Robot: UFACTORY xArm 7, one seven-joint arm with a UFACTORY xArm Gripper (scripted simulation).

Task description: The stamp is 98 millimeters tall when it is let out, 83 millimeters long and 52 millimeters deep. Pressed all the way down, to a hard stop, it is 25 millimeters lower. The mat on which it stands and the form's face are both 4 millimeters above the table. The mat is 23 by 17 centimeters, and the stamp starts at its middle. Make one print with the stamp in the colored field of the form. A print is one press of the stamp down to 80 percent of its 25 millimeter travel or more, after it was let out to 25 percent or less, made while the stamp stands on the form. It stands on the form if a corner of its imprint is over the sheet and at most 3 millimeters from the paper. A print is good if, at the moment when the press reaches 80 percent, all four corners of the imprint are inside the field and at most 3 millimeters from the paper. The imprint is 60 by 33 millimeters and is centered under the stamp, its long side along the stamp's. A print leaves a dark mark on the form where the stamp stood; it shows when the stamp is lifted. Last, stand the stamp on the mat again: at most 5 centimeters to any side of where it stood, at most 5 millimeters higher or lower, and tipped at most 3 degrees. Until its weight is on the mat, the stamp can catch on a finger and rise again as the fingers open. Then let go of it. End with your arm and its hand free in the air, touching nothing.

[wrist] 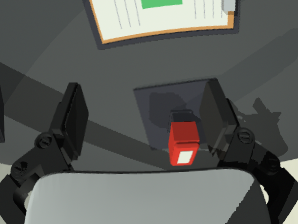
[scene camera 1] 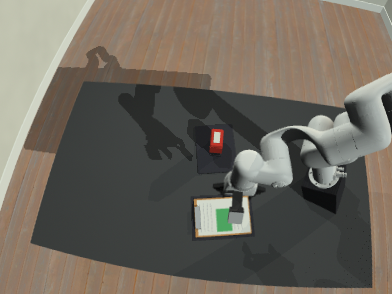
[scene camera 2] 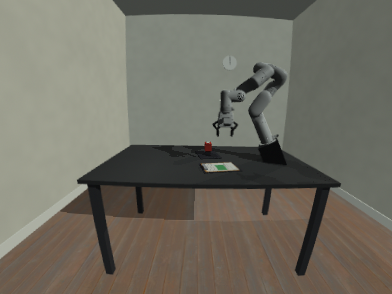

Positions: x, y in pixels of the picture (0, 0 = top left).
Labels:
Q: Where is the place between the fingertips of my gripper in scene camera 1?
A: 236, 194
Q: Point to a red stamp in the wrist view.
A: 183, 144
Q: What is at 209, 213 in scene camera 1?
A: A form.

